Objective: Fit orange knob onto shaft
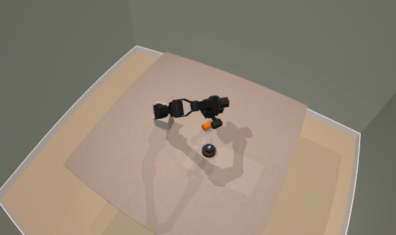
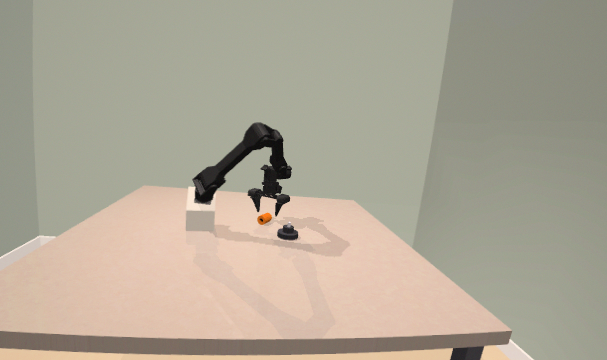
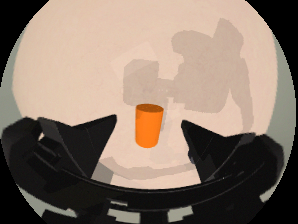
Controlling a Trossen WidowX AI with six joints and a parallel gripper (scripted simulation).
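Now: the orange knob 2 cm below my gripper tip. The rest, counted from my gripper tip: round pedestal (17 cm to the right, 7 cm ahead, 1 cm below).
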